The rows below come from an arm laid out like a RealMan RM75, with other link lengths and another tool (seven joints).
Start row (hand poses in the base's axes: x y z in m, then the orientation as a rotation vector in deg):
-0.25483 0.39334 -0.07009 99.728 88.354 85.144
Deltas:
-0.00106 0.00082 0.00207 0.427 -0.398 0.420
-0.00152 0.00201 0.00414 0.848 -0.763 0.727
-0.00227 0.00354 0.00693 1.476 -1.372 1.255
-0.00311 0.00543 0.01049 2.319 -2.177 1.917
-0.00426 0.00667 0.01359 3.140 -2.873 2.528
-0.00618 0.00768 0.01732 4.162 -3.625 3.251
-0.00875 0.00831 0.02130 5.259 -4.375 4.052
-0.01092 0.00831 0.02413 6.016 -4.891 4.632
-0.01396 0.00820 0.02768 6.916 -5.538 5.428
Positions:
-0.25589 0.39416 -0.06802 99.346 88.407 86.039
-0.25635 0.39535 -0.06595 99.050 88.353 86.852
-0.25710 0.39688 -0.06316 98.500 88.311 88.138
-0.25794 0.39877 -0.05960 97.785 88.201 89.831
-0.25909 0.40001 -0.05650 97.183 88.091 91.404
-0.26101 0.40102 -0.05277 96.554 87.961 93.272
-0.26358 0.40165 -0.04879 95.905 87.864 95.251
-0.26575 0.40165 -0.04596 95.432 87.818 96.629
-0.26879 0.40154 -0.04241 94.759 87.851 98.337

